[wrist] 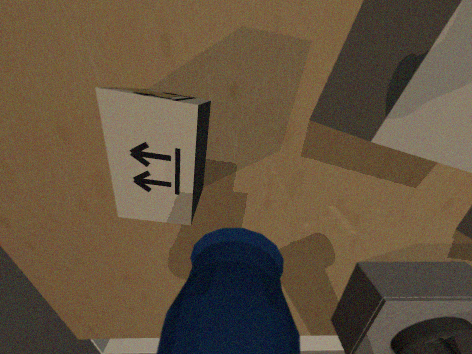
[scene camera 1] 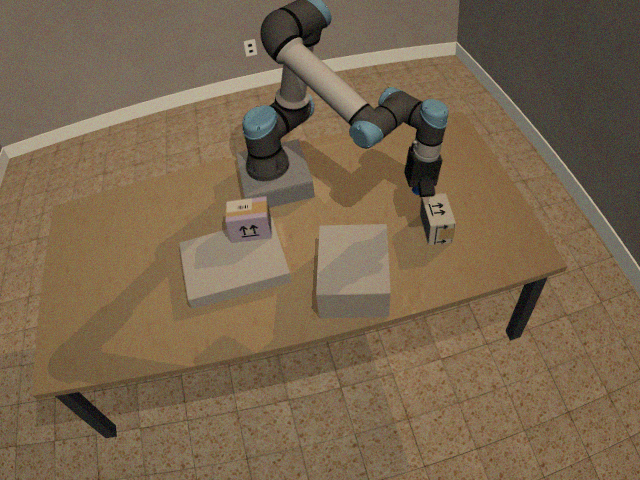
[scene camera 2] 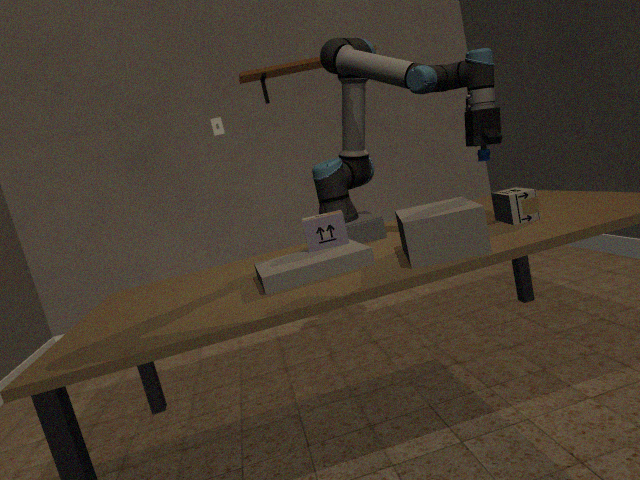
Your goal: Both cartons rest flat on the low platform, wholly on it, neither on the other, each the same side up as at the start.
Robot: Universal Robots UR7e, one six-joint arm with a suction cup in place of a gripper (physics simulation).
Scene:
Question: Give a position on a taller grey block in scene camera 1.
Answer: At 353, 281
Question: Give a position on the suction cup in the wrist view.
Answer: At 234, 291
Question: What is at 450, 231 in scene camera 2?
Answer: A taller grey block.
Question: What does the suction cup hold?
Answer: Nothing.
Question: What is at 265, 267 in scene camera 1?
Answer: A low grey platform.

